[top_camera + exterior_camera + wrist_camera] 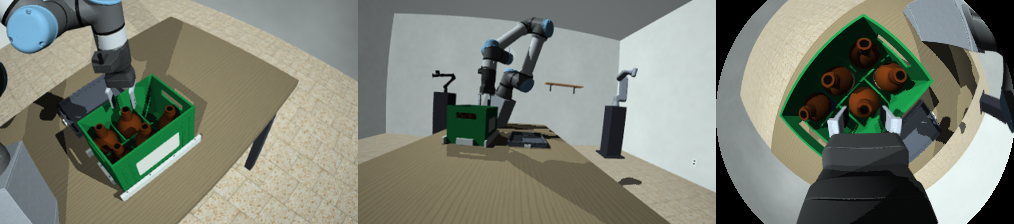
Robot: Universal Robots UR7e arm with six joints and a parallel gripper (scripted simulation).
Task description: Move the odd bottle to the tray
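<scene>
Now: the crate 11 cm below my hand, 4 cm to the right of it and 1 cm ahead of it. Also, from my hand: dark grey tray 24 cm to the left, 19 cm below, 3 cm behind.
</scene>
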